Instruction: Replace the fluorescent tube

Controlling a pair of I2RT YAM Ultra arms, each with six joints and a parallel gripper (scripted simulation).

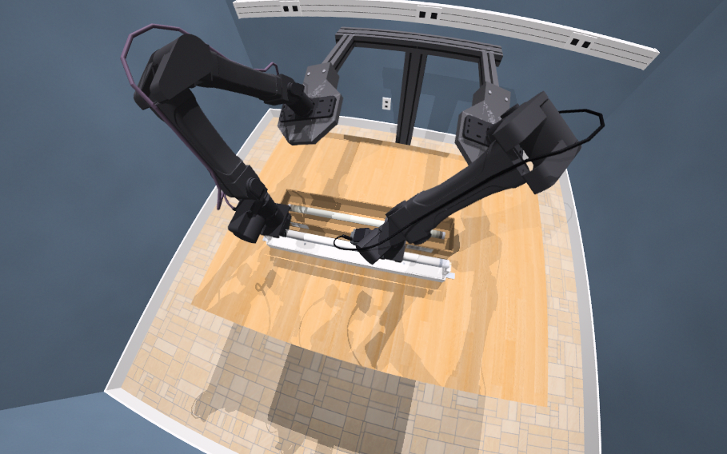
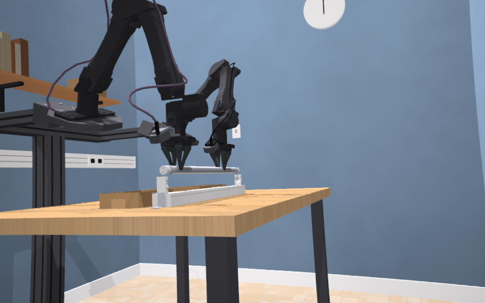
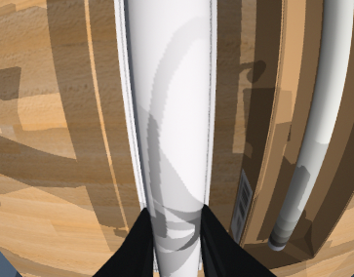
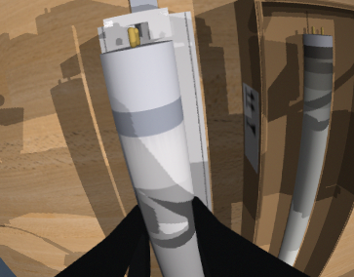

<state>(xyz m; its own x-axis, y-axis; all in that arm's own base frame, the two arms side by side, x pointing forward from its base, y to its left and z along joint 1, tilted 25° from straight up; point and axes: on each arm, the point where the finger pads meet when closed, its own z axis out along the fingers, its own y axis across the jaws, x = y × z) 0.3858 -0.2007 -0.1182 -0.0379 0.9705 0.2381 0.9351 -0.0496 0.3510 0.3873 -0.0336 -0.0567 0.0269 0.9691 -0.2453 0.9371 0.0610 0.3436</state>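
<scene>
Right now the LED tube is 220 mm to the left of my right hand and 10 mm below it. Also, from my right hand: light fixture 220 mm to the left, 60 mm below; then brown carton 140 mm behind, 220 mm to the left, 90 mm below; then old fluorescent tube 140 mm behind, 220 mm to the left, 90 mm below.
The LED tube is 12 cm to the right of my left hand and 1 cm below it. Round my left hand: light fixture 12 cm to the right, 6 cm below; then brown carton 13 cm behind, 12 cm to the right, 9 cm below; then old fluorescent tube 13 cm behind, 12 cm to the right, 9 cm below.
</scene>
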